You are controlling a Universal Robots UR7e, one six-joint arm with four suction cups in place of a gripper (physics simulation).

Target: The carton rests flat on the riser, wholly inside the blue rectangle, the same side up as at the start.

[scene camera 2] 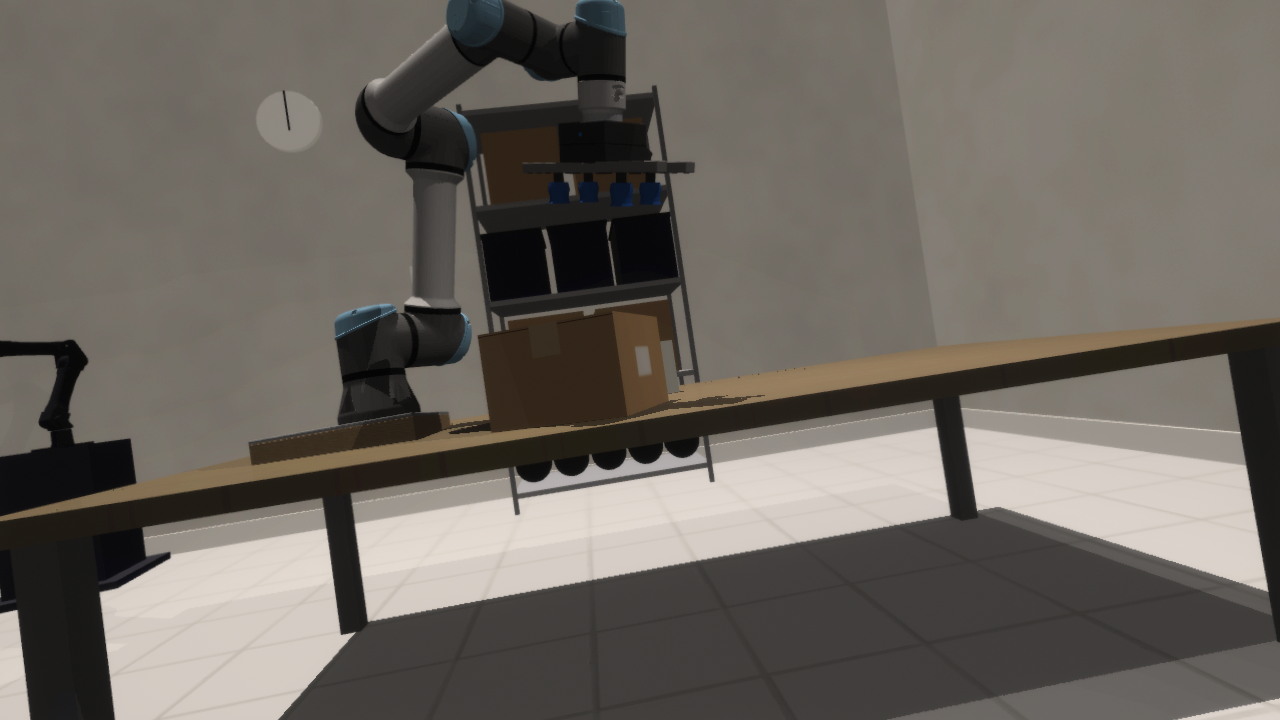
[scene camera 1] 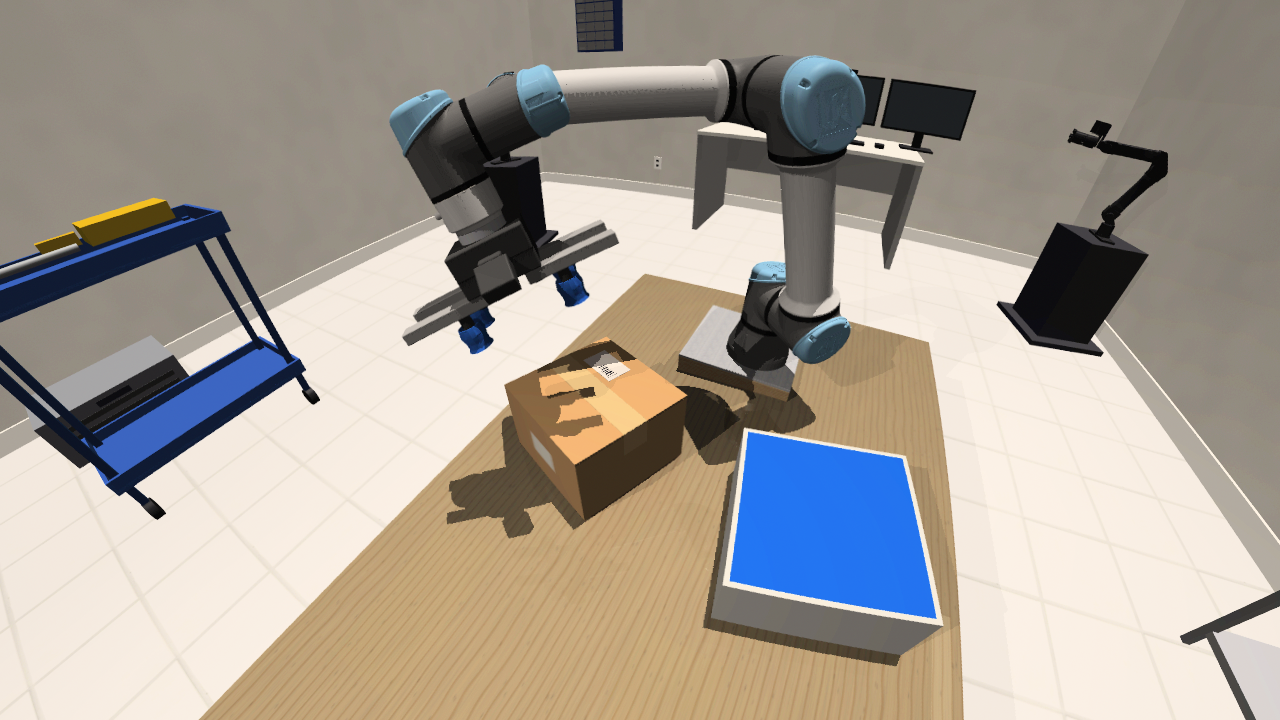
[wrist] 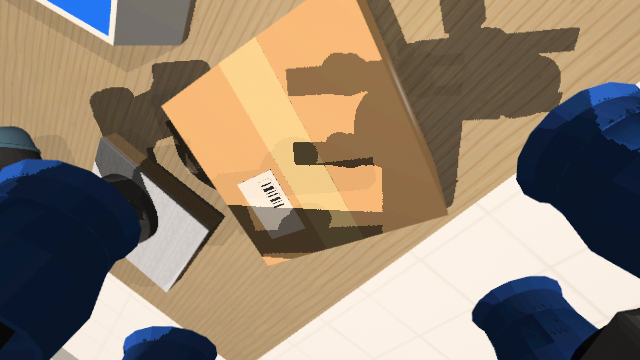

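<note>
The brown carton stands flat on the wooden table, taped side up, with a barcode label on top. It is turned at an angle and stands apart from the riser. The grey riser bears the blue rectangle with a white border; it does not show in scene camera 2. My gripper is open, its blue suction cups holding nothing. It hangs well above the carton, with a clear gap. The carton's underside is hidden.
The wooden table carries the arm's grey base plinth, behind the carton and riser. A blue cart stands on the floor to the left in scene camera 1. A desk and a black pedestal stand farther back.
</note>
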